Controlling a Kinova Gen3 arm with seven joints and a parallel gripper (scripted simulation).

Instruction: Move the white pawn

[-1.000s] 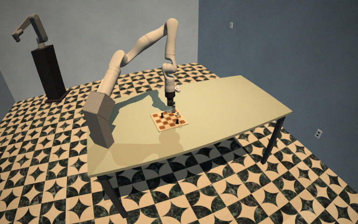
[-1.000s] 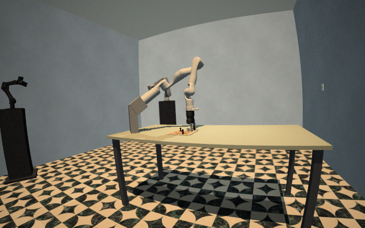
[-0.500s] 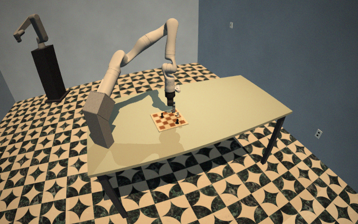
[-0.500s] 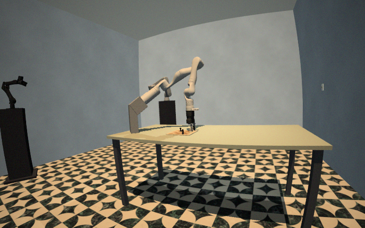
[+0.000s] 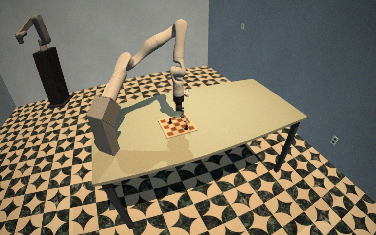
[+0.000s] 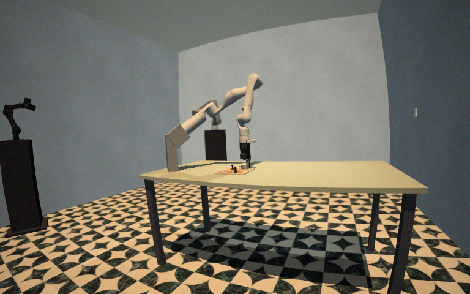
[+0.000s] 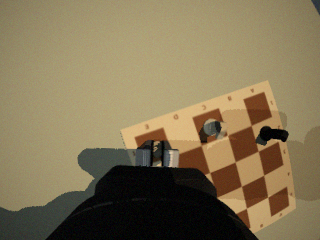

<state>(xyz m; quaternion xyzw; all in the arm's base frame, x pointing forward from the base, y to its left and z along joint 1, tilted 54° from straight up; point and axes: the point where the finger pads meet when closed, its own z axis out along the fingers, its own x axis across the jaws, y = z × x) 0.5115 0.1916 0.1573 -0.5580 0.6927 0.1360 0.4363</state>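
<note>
Right now my hand is 10 mm above the white pawn. The rest, counted from my hand: pale grey piece: 30 mm ahead, 70 mm to the right, 10 mm below; then chessboard: 40 mm behind, 90 mm to the right, 30 mm below.
</note>
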